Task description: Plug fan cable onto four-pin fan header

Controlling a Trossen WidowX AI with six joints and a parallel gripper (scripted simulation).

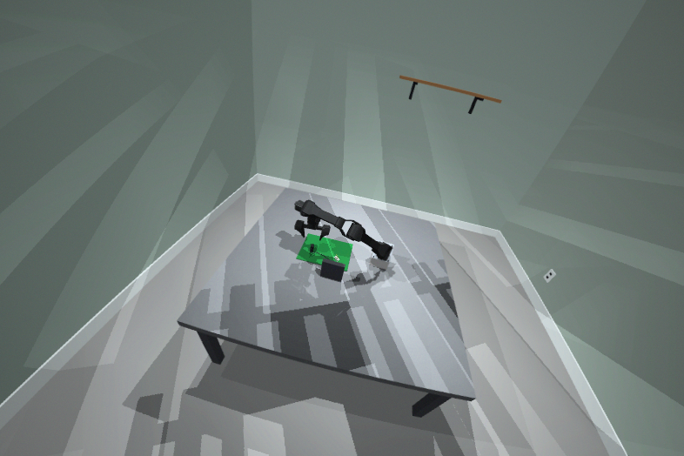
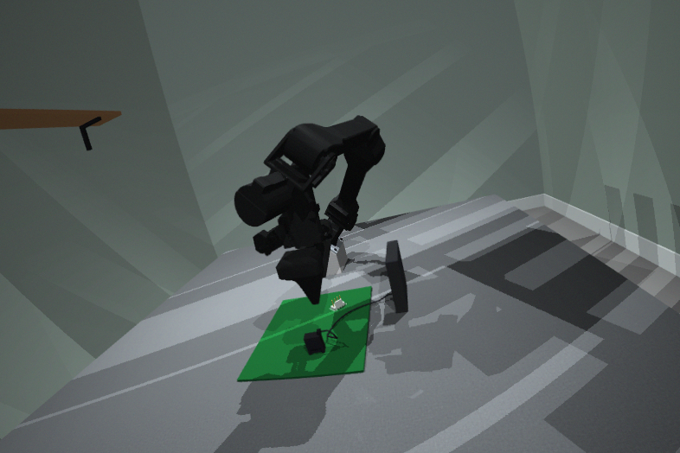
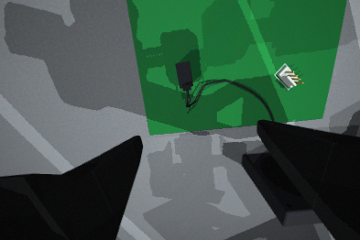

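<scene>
The black plug is 4 cm to the right of my gripper tip and 11 cm below it. Also, from my gripper tip: black fan (15 cm behind, 12 cm to the left, 7 cm below); then green board (8 cm behind, 7 cm to the right, 15 cm below).
</scene>
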